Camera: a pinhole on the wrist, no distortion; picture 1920 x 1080 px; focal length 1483.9 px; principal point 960.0 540.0 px. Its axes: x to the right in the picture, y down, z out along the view. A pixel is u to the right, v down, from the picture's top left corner.
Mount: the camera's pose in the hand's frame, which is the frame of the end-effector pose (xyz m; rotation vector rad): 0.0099 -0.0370 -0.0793 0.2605 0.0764 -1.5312
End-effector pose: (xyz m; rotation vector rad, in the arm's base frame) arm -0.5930 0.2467 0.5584 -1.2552 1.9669 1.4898
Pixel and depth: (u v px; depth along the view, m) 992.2 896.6 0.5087
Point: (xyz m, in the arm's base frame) -0.5962 0.5938 0.2569
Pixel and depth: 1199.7 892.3 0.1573
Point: -0.5468 0.2951 0.4550
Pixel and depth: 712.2 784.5 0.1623
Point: -0.5837 0.3162 0.4879
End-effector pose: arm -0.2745 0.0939 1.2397 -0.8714 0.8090 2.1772
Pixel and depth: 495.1 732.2 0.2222
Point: -0.3225 0.2195 1.3181
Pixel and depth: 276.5 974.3 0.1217
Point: -0.3045 0.1482 1.2479
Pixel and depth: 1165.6 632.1 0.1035
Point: -0.2297 0.1532 1.2252
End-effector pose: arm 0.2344 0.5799 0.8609 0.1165 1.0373 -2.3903
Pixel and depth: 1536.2 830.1 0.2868
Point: 0.1218 0.5529 1.1135
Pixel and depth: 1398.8 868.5 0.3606
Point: 0.1131 0.4996 1.1693
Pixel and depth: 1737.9 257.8 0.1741
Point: 0.1940 0.6432 1.0258
